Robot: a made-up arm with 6 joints. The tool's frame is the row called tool.
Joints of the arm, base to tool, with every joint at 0 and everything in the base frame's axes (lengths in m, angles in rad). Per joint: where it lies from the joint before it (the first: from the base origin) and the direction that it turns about. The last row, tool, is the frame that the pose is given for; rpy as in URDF.
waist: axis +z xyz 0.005 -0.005 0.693
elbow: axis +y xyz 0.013 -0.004 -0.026
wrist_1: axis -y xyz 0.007 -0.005 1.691
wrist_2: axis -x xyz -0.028 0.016 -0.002
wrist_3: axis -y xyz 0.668 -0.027 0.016
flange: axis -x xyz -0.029 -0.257 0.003
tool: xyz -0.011 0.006 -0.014 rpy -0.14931 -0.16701 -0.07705
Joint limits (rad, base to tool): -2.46..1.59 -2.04..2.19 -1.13..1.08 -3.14..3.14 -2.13..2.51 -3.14..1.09
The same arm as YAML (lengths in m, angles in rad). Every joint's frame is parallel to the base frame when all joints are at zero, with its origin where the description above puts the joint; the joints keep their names.
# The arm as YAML. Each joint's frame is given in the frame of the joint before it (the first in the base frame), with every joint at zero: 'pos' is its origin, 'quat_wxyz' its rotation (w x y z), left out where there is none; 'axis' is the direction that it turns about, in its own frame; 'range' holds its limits. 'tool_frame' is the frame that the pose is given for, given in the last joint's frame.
length_unit: m
angle_unit: rad
joints:
  - joint: waist
    pos: [0.005, -0.005, 0.693]
    axis: [0.0, 0.0, 1.0]
    range: [-2.46, 1.59]
  - joint: elbow
    pos: [0.013, -0.004, -0.026]
    axis: [0.0, 1.0, 0.0]
    range: [-2.04, 2.19]
  - joint: wrist_1
    pos: [0.007, -0.005, 1.691]
    axis: [0.0, -1.0, 0.0]
    range: [-1.13, 1.08]
  - joint: wrist_2
    pos: [-0.028, 0.016, -0.002]
    axis: [-1.0, 0.0, 0.0]
    range: [-3.14, 3.14]
  - joint: wrist_3
    pos: [0.668, -0.027, 0.016]
    axis: [0.0, -1.0, 0.0]
    range: [-2.13, 2.51]
  - joint: flange
    pos: [-0.029, -0.257, 0.003]
    axis: [-1.0, 0.0, 0.0]
    range: [-3.14, 1.09]
tool_frame:
  pos: [-0.011, 0.006, -0.014]
  quat_wxyz: [0.992763, -0.077474, -0.080251, -0.044491]

